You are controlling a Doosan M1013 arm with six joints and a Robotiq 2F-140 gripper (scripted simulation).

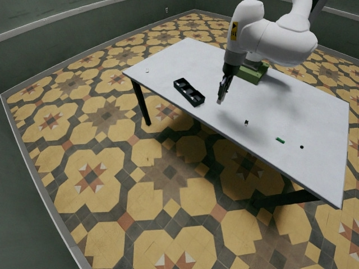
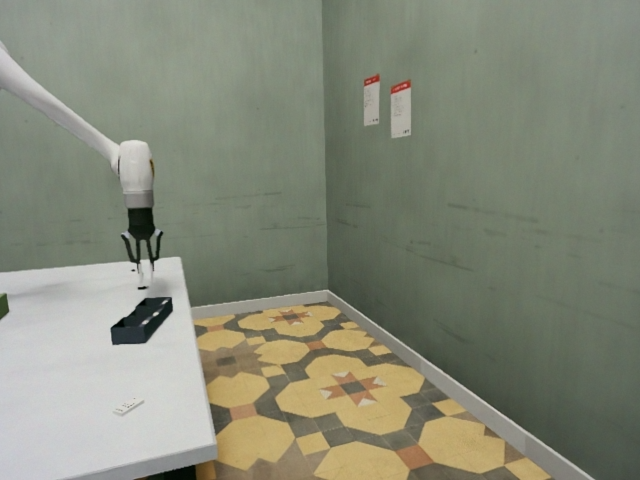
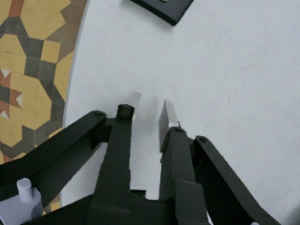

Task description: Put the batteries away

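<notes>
Right now my hand is 30 mm past the green piece, 400 mm to the right of it and 100 mm above it. From my hand the other things lie so: white flat piece (30 mm behind, 670 mm to the right, 100 mm below); black bin tray (10 mm behind, 230 mm to the right, 80 mm below).
</notes>
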